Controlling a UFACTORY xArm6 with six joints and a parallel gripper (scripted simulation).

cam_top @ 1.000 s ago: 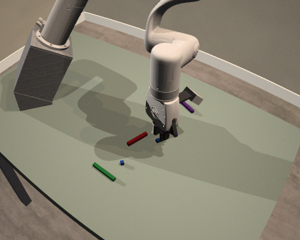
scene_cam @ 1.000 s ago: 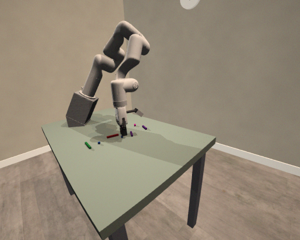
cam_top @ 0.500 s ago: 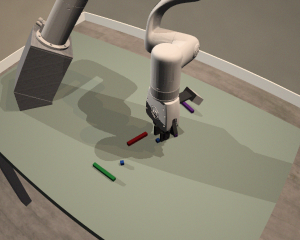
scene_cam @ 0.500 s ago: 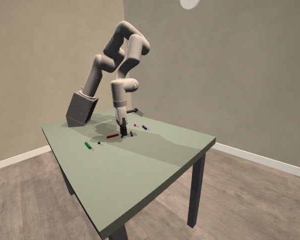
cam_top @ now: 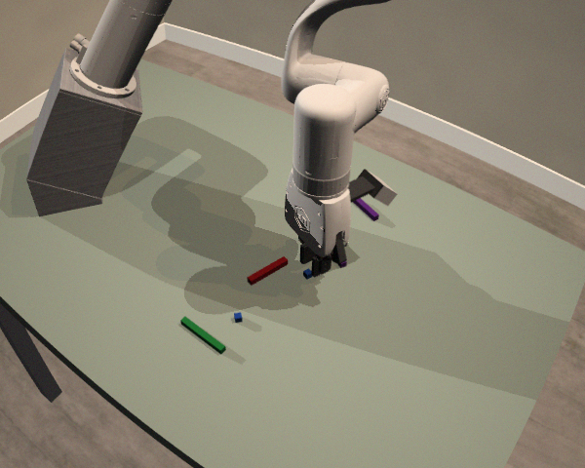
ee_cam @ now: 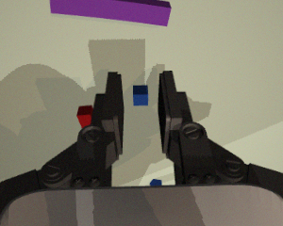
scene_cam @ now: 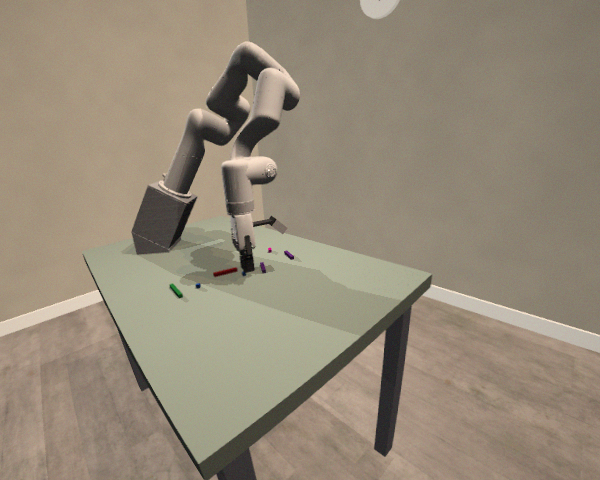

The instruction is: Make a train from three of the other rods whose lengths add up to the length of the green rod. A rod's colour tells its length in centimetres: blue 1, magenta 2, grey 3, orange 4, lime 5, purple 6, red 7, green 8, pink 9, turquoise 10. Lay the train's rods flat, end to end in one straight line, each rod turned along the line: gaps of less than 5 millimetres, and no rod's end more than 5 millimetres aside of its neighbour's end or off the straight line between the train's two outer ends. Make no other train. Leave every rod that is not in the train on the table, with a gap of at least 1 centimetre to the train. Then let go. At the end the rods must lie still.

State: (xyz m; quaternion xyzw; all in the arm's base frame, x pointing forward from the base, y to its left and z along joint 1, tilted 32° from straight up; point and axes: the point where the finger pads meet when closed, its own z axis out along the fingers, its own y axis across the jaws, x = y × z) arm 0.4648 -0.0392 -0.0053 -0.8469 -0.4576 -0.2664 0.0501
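Right now my hand is 1 cm short of the purple rod, 5 cm to the right of it and 3 cm above it. Also, from my hand: red rod 6 cm behind, 4 cm to the right, 3 cm below; then green rod 8 cm behind, 19 cm to the right, 3 cm below; then magenta rod 7 cm behind, 17 cm to the left, 3 cm below.
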